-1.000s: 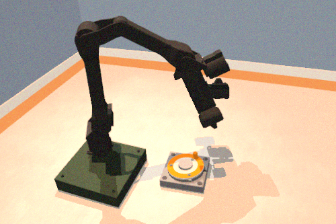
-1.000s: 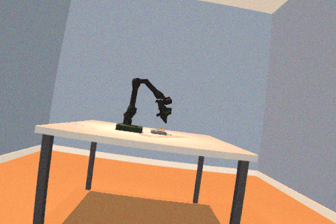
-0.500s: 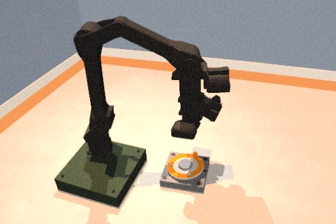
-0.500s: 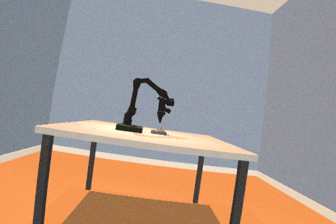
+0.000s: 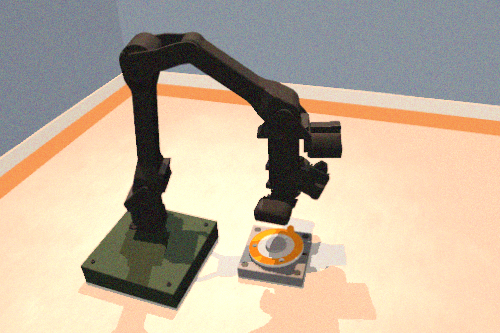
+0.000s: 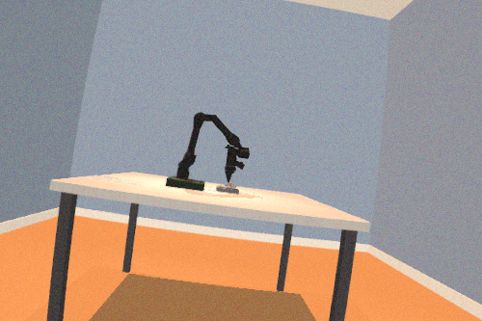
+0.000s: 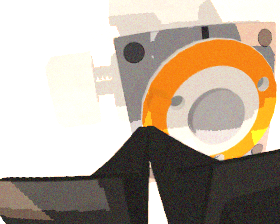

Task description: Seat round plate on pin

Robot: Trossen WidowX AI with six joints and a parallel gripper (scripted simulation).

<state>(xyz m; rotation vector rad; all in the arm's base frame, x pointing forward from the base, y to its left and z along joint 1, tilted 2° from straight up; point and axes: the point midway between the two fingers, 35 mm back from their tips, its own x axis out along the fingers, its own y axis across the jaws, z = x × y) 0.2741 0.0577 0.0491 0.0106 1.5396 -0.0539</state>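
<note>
Now: gripper tip 50 mm to the left of the base and 30 mm above it.
</note>
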